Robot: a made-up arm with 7 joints. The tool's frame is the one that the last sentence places.
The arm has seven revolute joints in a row. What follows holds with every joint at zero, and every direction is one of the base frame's.
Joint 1 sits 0.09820 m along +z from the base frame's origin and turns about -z.
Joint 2 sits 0.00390 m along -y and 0.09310 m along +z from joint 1 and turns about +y.
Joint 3 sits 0.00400 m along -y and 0.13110 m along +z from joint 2 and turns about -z.
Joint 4 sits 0.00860 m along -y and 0.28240 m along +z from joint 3 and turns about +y.
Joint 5 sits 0.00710 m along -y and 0.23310 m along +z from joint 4 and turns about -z.
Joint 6 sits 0.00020 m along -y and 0.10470 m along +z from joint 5 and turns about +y.
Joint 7 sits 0.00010 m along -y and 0.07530 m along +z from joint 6 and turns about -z.
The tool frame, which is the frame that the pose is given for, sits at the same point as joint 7; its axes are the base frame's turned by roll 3.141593, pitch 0.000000 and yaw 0.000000 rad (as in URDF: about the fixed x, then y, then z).
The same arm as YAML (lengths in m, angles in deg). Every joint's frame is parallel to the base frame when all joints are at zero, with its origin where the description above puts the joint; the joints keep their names.
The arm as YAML. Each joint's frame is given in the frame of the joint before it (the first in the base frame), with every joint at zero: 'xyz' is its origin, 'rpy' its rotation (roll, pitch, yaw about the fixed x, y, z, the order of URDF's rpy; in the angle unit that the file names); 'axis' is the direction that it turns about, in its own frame. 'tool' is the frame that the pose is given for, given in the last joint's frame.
units:
  length: m
  angle: deg
joints:
  - name: joint 1
    type: revolute
    origin:
      xyz: [0.0, 0.0, 0.0982]
      rpy: [0.0, 0.0, 0.0]
    axis: "-z"
  - name: joint 2
    type: revolute
    origin:
      xyz: [0.0, -0.0039, 0.0931]
      rpy: [0.0, 0.0, 0.0]
    axis: "+y"
  - name: joint 3
    type: revolute
    origin:
      xyz: [0.0, -0.004, 0.1311]
      rpy: [0.0, 0.0, 0.0]
    axis: "-z"
  - name: joint 4
    type: revolute
    origin:
      xyz: [0.0, -0.0086, 0.2824]
      rpy: [0.0, 0.0, 0.0]
    axis: "+y"
  - name: joint 5
    type: revolute
    origin:
      xyz: [0.0, -0.0071, 0.2331]
      rpy: [0.0, 0.0, 0.0]
    axis: "-z"
  - name: joint 6
    type: revolute
    origin:
      xyz: [0.0, -0.0002, 0.1047]
      rpy: [0.0, 0.0, 0.0]
    axis: "+y"
  - name: joint 7
    type: revolute
    origin:
      xyz: [0.0, -0.0001, 0.0753]
      rpy: [0.0, 0.0, 0.0]
    axis: "-z"
tool:
  origin:
    xyz: [0.0, 0.0, 0.0]
    rpy: [-180.0, 0.0, 0.0]

